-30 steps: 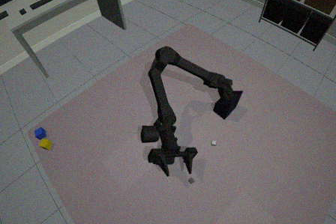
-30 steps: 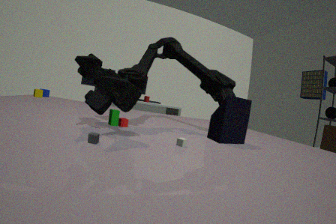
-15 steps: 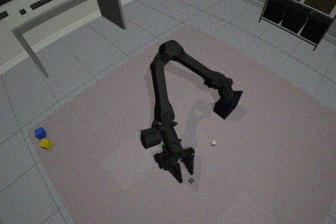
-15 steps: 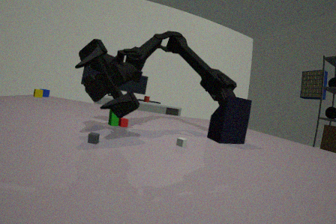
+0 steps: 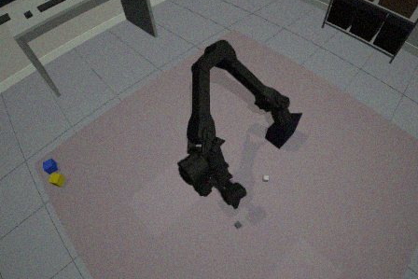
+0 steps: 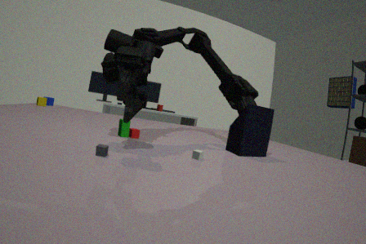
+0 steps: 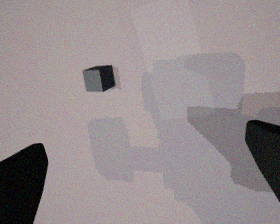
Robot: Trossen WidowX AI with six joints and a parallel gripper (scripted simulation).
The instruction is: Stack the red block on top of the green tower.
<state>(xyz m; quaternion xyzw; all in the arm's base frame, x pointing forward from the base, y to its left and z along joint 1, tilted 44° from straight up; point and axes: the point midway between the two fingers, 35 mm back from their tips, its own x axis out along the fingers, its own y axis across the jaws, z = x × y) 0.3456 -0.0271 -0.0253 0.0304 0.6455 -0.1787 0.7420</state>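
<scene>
Now: the red block 120 mm to the right of my gripper tip, 60 mm below it and 50 mm behind it. The rest, counted from my gripper tip: small grey cube (70 mm to the left, 60 mm below, 30 mm ahead); then yellow cube (560 mm to the right, 380 mm ahead, 50 mm below); then small white cube (160 mm behind, 60 mm below, 40 mm to the left).
</scene>
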